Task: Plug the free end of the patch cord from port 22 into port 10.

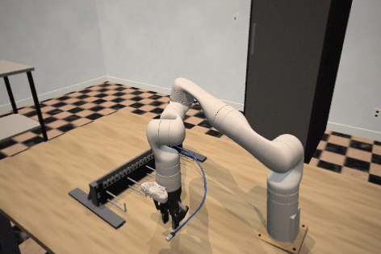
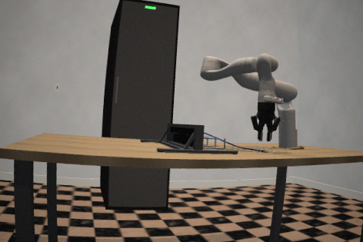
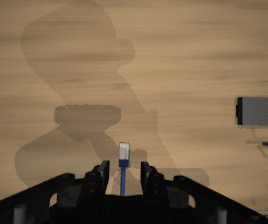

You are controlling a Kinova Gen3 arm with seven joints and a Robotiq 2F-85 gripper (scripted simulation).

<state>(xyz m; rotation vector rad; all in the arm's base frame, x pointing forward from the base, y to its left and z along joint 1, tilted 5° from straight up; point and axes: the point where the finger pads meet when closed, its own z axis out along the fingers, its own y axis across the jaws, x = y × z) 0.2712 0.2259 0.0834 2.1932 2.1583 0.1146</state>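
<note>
Right now my hand is 10 mm to the right of the plug and 60 mm above it.
</note>
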